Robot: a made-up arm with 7 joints. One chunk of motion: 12 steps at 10 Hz.
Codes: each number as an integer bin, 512 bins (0 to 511) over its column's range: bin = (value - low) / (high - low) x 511, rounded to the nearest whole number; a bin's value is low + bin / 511 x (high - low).
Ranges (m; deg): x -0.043..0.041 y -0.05..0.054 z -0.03..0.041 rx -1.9..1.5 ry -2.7..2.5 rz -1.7..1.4
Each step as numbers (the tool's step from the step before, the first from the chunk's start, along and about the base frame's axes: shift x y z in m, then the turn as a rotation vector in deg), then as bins.
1 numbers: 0.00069 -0.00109 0.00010 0.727 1.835 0.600
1 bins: 266 240 217 395 446 379
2 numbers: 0.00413 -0.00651 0.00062 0.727 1.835 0.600
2 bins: 287 214 220 395 446 379
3 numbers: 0.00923 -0.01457 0.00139 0.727 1.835 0.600
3 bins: 318 174 226 395 446 379
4 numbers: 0.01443 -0.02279 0.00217 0.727 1.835 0.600
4 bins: 349 134 232 395 446 379
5 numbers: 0.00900 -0.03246 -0.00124 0.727 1.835 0.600
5 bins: 316 86 207 395 446 379
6 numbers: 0.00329 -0.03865 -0.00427 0.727 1.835 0.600
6 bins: 282 56 185 395 446 379
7 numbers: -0.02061 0.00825 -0.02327 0.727 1.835 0.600
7 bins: 136 286 48 395 446 379
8 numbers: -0.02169 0.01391 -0.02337 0.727 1.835 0.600
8 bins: 130 314 48 395 446 379
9 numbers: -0.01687 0.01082 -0.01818 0.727 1.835 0.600
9 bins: 159 299 85 395 446 379
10 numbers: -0.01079 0.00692 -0.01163 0.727 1.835 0.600
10 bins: 196 280 132 395 446 379
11 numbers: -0.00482 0.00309 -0.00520 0.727 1.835 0.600
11 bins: 232 261 178 395 446 379
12 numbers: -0.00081 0.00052 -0.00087 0.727 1.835 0.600
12 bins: 257 248 210 395 446 379
